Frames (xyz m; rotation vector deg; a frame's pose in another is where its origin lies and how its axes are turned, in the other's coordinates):
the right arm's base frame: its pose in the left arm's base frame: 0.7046 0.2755 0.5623 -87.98 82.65 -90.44
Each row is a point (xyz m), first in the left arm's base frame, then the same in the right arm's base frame.
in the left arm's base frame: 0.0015 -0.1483 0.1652
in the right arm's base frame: 0.3893 0.7045 -0.4287
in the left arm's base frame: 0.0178 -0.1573 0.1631
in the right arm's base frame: 0.3927 0.7042 -0.4103
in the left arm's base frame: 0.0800 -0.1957 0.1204
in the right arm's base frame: 0.3956 0.7355 -0.3317
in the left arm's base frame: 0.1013 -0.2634 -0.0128
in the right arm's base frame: 0.3992 0.8698 -0.2630
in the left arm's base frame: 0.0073 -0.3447 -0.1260
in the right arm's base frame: 0.4499 1.0257 -0.3001
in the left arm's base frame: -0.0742 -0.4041 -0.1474
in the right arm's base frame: 0.5137 1.0884 -0.3514
